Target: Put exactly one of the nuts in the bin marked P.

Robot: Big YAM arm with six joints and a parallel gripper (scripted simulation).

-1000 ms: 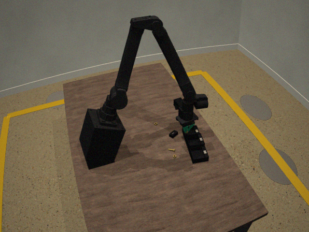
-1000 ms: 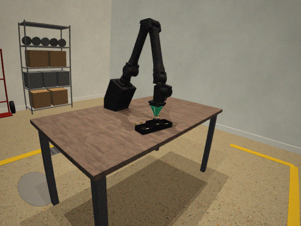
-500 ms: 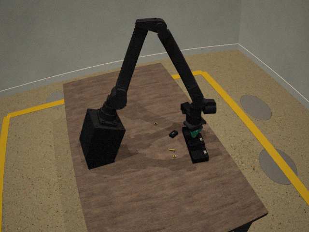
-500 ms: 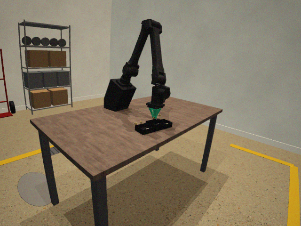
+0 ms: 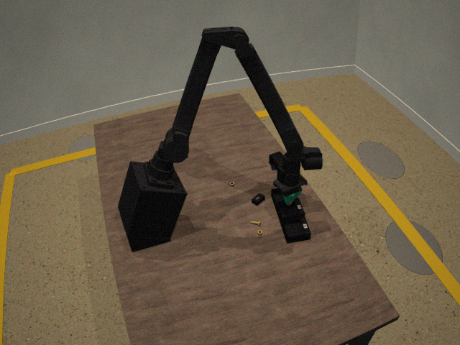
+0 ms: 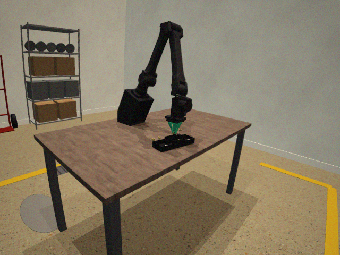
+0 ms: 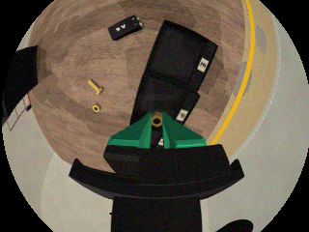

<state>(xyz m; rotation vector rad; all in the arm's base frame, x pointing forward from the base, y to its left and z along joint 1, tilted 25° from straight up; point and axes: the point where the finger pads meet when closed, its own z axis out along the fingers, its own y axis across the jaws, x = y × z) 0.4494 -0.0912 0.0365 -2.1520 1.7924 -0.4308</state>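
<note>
The bin is 1 cm ahead of my hand and 5 cm below it. From my hand the other things lie so: brass bolt 12 cm behind, 7 cm below; then small black block 6 cm behind, 12 cm to the left, 7 cm below.
</note>
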